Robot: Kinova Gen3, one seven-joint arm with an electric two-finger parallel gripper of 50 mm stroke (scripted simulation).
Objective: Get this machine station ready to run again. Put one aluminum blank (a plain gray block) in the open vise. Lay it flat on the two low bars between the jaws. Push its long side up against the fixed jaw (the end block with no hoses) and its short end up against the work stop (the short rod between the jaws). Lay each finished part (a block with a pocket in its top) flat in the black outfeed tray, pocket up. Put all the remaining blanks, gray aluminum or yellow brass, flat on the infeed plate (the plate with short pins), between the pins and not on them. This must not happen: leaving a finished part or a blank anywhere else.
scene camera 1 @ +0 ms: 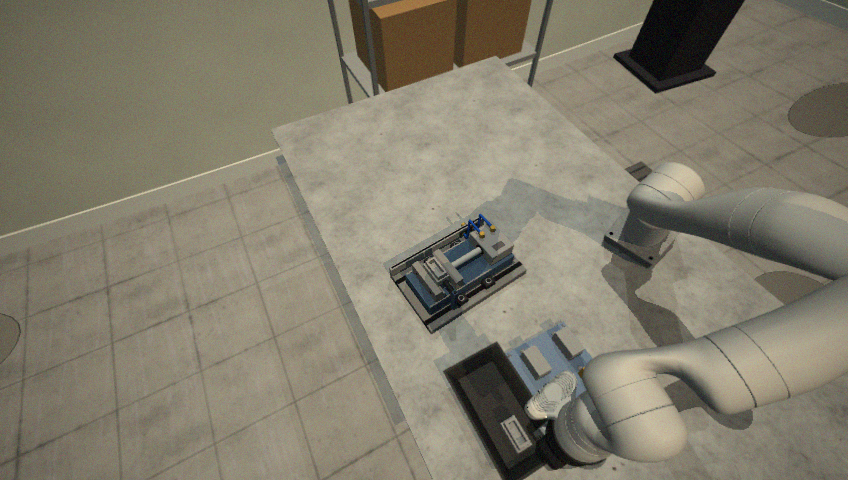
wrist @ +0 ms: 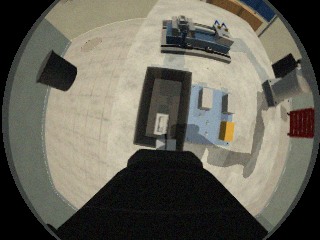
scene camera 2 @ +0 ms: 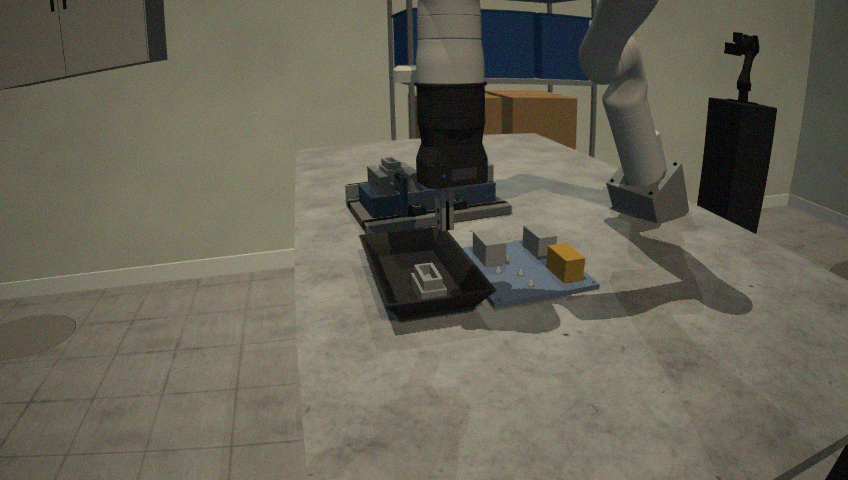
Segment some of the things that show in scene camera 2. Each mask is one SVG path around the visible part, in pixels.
My gripper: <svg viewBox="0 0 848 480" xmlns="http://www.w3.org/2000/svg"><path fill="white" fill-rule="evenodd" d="M417 86L417 120L421 137L421 145L416 156L417 181L426 188L435 189L435 226L441 231L454 230L453 191L466 189L464 185L481 184L488 181L488 157L482 144L485 126L485 86L462 88Z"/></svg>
A yellow brass blank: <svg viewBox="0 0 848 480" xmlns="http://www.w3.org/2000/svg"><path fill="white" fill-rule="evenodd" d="M548 245L546 267L563 283L583 280L585 257L567 243Z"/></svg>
A gray aluminum blank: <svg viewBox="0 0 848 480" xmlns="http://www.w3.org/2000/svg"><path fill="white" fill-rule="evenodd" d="M474 231L473 253L485 267L506 264L506 242L493 230Z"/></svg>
A finished part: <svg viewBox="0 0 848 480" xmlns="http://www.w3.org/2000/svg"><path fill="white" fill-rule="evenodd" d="M414 265L414 273L411 273L411 285L418 300L447 296L447 289L443 284L443 278L433 263Z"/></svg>
